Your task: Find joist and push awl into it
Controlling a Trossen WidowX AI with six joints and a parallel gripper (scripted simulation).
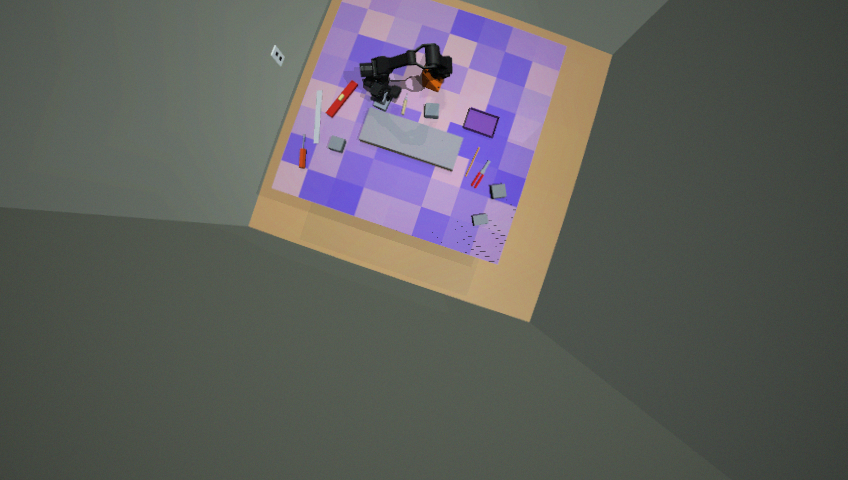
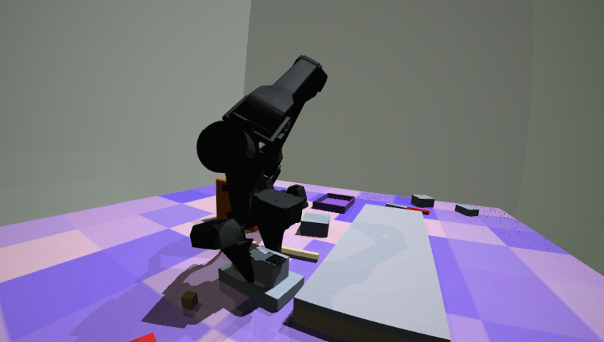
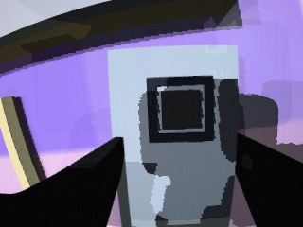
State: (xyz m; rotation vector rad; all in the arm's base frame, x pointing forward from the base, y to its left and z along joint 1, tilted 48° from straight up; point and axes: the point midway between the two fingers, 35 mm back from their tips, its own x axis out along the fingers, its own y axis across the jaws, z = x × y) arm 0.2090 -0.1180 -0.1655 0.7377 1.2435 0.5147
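Right now my gripper tip is 10 cm to the left of the tan cube, 6 cm past it and 2 cm above it. Round my gripper tip: stud finder light 3 cm above, 2 cm ahead; stud finder 2 cm above, 1 cm ahead; awl 11 cm to the left, 4 cm behind, 2 cm below.
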